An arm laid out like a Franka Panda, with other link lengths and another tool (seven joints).
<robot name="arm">
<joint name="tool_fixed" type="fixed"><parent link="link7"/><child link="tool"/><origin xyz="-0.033 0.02 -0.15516" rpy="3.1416 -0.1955 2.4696"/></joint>
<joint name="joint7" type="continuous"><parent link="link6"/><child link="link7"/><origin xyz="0.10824 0 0" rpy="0 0 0"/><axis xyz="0 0 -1"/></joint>
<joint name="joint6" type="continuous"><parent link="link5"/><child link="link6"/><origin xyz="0 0 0" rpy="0 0 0"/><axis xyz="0 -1 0"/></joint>
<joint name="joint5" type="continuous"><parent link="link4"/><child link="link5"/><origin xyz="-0.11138 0 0.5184" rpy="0 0 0"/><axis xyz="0 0 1"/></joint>
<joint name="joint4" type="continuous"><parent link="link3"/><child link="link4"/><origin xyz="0.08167 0 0" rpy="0 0 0"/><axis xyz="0 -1 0"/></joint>
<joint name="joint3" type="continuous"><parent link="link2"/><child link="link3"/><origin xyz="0 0 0.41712" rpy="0 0 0"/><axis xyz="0 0 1"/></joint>
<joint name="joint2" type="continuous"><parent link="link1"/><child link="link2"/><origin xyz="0 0 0" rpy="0 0 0"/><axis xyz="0 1 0"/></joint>
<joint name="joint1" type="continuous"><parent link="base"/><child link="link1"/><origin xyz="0 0 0.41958" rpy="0 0 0"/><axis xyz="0 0 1"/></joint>
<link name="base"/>
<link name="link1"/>
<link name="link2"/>
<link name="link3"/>
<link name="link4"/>
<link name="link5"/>
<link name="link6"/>
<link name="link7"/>
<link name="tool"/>
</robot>
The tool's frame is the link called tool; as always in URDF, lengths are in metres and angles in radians. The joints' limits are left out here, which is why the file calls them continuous.
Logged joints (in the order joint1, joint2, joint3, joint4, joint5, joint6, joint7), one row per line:
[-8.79 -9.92 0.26 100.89 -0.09 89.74 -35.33]
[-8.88 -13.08 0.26 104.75 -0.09 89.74 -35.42]
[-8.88 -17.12 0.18 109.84 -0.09 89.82 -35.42]
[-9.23 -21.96 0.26 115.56 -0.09 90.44 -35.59]
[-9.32 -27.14 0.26 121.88 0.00 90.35 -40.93]
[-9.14 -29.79 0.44 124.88 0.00 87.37 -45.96]
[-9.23 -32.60 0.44 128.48 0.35 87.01 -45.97]
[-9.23 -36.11 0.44 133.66 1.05 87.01 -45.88]
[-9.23 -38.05 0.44 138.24 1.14 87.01 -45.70]
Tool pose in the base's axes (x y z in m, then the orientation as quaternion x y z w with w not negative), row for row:
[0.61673 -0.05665 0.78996 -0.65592 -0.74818 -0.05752 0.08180]
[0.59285 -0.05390 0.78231 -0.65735 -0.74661 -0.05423 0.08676]
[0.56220 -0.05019 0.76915 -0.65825 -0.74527 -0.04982 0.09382]
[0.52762 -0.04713 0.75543 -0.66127 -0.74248 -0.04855 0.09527]
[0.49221 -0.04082 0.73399 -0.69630 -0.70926 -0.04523 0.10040]
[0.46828 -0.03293 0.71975 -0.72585 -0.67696 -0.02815 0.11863]
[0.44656 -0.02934 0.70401 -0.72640 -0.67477 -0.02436 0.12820]
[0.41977 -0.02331 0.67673 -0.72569 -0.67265 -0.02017 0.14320]
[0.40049 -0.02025 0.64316 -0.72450 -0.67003 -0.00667 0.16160]
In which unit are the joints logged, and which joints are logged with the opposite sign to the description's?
The joints are logged in degrees. Opposite sign: joint4, joint7.
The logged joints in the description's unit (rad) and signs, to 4 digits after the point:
[-0.1534 -0.1731 0.0045 -1.7609 -0.0016 1.5663 0.6166]
[-0.1550 -0.2283 0.0045 -1.8282 -0.0016 1.5663 0.6182]
[-0.1550 -0.2988 0.0031 -1.9171 -0.0016 1.5677 0.6182]
[-0.1611 -0.3833 0.0045 -2.0169 -0.0016 1.5785 0.6212]
[-0.1627 -0.4737 0.0045 -2.1272 0.0000 1.5769 0.7144]
[-0.1595 -0.5199 0.0077 -2.1796 0.0000 1.5249 0.8022]
[-0.1611 -0.5690 0.0077 -2.2424 0.0061 1.5186 0.8023]
[-0.1611 -0.6302 0.0077 -2.3328 0.0183 1.5186 0.8008]
[-0.1611 -0.6641 0.0077 -2.4127 0.0199 1.5186 0.7976]

